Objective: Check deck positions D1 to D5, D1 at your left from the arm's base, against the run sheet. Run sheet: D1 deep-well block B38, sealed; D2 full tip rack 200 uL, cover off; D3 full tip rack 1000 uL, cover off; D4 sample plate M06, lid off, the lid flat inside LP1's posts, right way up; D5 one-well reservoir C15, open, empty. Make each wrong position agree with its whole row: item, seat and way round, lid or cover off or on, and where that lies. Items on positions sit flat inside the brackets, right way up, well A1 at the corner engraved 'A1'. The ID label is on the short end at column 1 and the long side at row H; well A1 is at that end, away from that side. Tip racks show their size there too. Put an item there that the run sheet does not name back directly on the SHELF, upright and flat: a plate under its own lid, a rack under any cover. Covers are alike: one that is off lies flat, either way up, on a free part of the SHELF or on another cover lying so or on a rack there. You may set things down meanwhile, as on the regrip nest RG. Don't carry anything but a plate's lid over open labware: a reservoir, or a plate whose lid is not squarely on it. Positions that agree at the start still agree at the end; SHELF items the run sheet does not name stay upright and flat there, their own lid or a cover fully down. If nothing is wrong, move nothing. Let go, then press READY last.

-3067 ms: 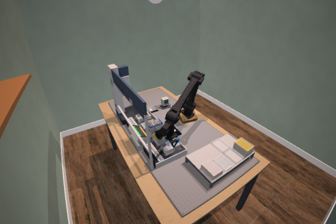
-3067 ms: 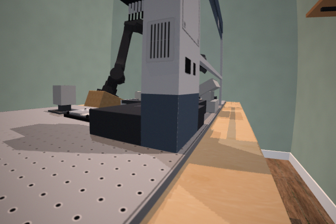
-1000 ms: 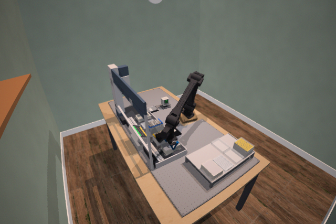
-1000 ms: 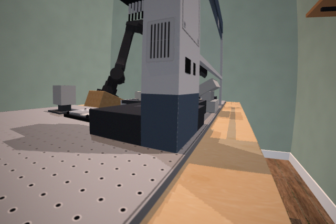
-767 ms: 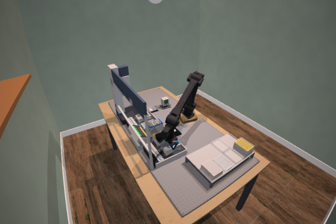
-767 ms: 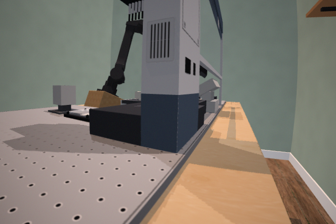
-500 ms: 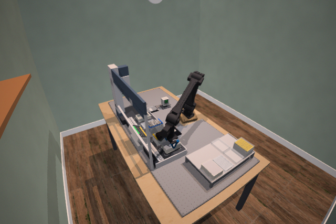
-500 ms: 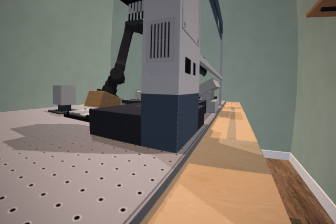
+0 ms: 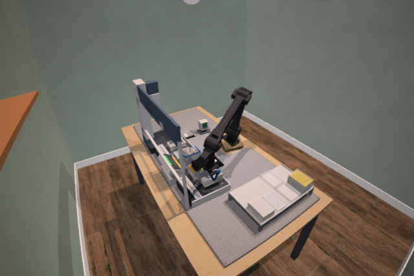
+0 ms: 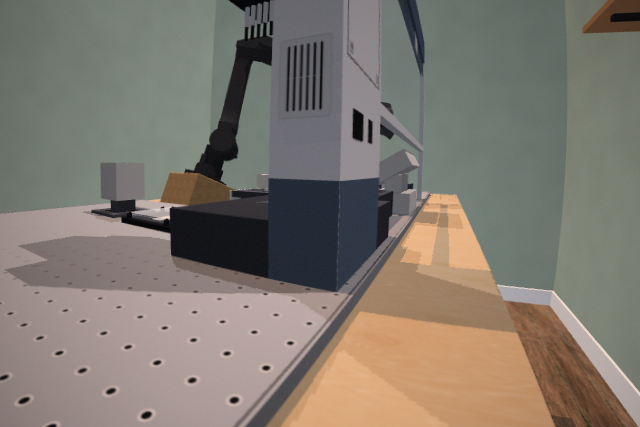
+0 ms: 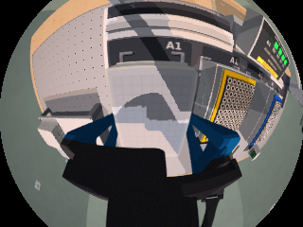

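Right now my hand is 120 mm to the left of the yellow-framed tip rack and 20 mm above it. The rest, counted from my hand: white block 10 mm below; then gantry beam 390 mm above, 310 mm to the right, 150 mm ahead; then blue-framed tip rack 240 mm to the right, 20 mm behind.
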